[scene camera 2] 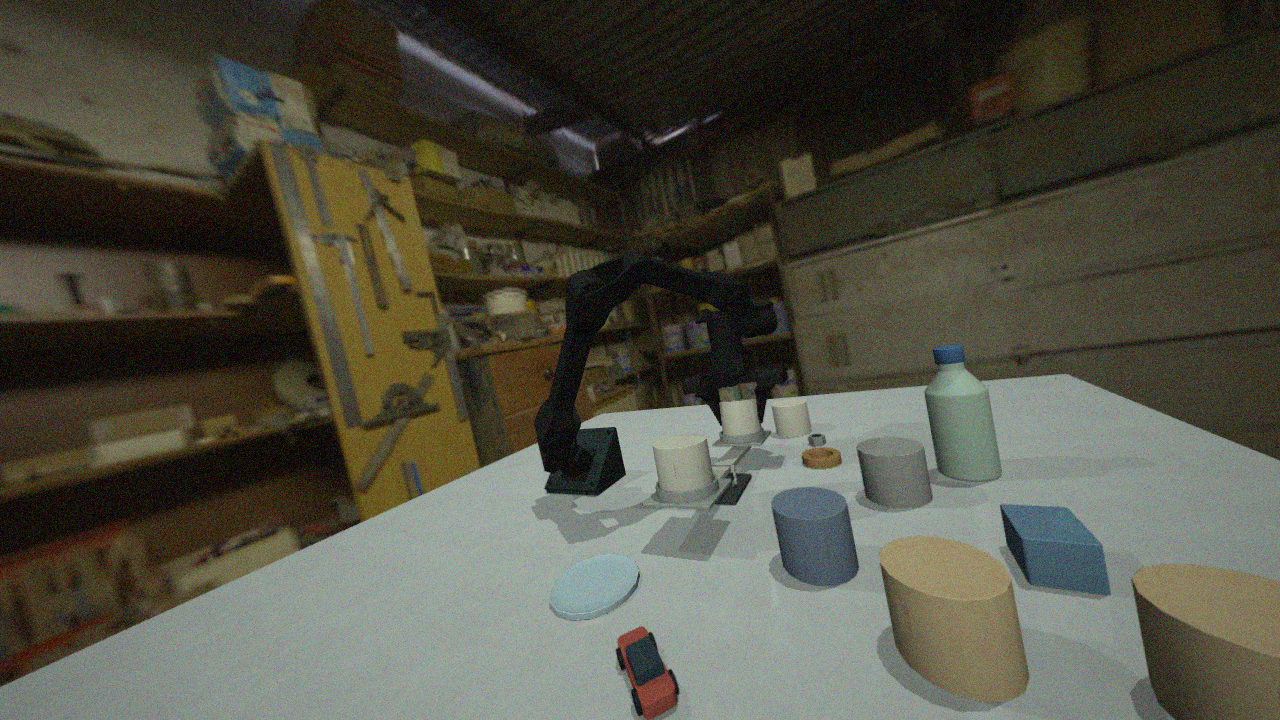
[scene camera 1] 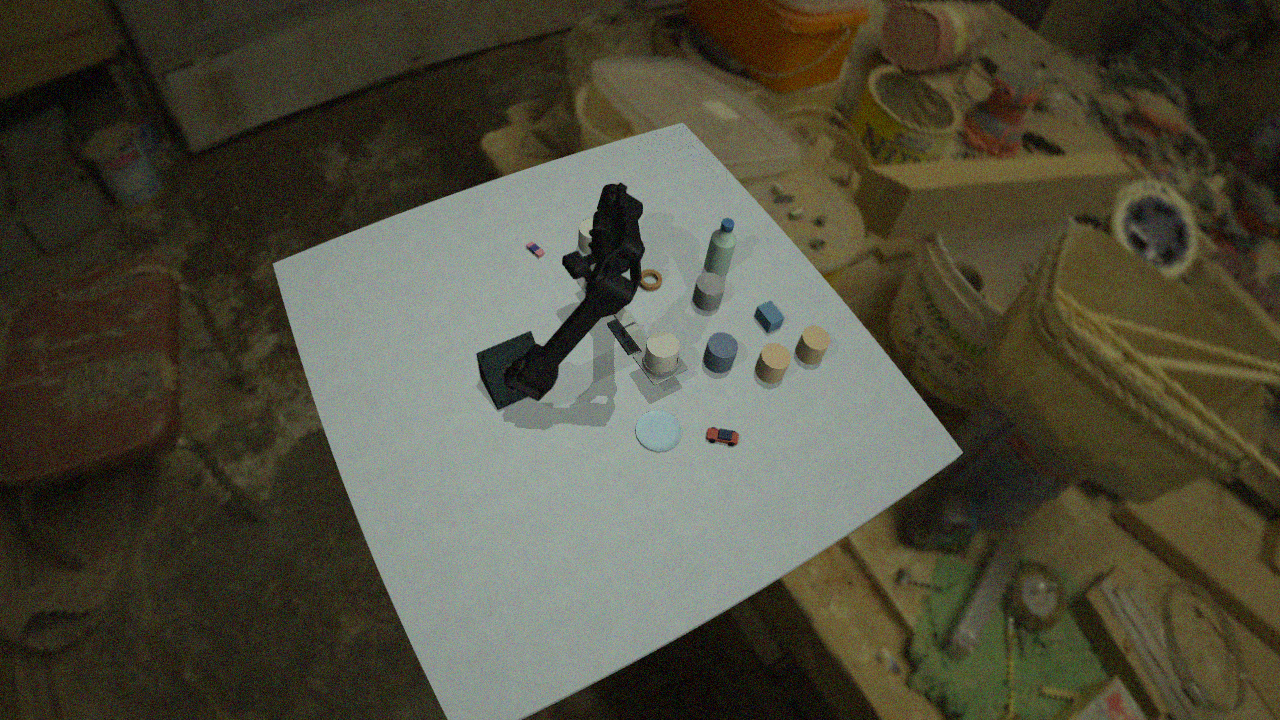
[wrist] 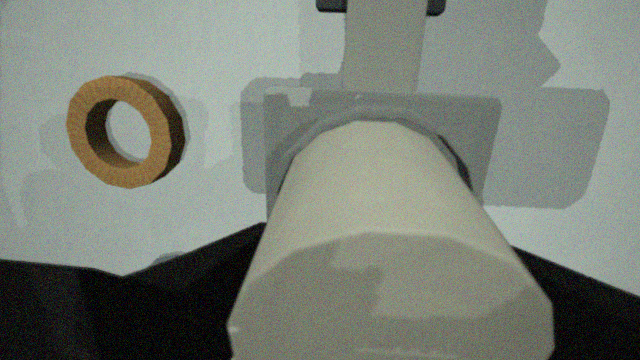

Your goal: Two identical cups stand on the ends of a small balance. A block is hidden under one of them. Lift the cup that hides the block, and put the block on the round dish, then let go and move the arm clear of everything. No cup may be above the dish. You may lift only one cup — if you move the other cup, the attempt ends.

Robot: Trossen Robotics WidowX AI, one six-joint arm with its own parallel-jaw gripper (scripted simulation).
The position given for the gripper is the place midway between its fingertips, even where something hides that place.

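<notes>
The gripper (scene camera 2: 741,424), (scene camera 1: 601,276), (wrist: 370,241). Pale blue round dish (scene camera 2: 598,585). Blue block (scene camera 2: 1053,549); in the wrist view it is out of frame.
</notes>
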